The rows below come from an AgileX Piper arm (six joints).
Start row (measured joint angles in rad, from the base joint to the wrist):
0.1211, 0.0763, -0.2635, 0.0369, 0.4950, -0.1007
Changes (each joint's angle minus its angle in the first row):
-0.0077, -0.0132, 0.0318, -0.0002, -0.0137, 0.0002
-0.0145, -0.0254, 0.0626, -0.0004, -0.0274, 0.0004
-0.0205, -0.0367, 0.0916, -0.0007, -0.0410, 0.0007
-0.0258, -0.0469, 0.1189, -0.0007, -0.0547, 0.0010
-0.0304, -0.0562, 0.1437, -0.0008, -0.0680, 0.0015
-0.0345, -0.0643, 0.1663, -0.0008, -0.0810, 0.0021
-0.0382, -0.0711, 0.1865, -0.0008, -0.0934, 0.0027
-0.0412, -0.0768, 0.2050, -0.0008, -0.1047, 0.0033
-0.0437, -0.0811, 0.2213, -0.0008, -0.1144, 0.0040
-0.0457, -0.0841, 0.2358, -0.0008, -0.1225, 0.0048
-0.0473, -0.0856, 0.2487, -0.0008, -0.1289, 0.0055
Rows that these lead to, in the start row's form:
0.1134, 0.0631, -0.2317, 0.0367, 0.4813, -0.1005
0.1066, 0.0509, -0.2009, 0.0365, 0.4676, -0.1003
0.1006, 0.0396, -0.1719, 0.0362, 0.4540, -0.1000
0.0953, 0.0294, -0.1446, 0.0362, 0.4403, -0.0997
0.0907, 0.0201, -0.1198, 0.0361, 0.4270, -0.0992
0.0866, 0.0120, -0.0972, 0.0361, 0.4140, -0.0986
0.0829, 0.0052, -0.0770, 0.0361, 0.4016, -0.0980
0.0799, -0.0005, -0.0585, 0.0361, 0.3903, -0.0974
0.0774, -0.0048, -0.0422, 0.0361, 0.3806, -0.0967
0.0754, -0.0078, -0.0277, 0.0361, 0.3725, -0.0959
0.0738, -0.0093, -0.0148, 0.0361, 0.3661, -0.0952

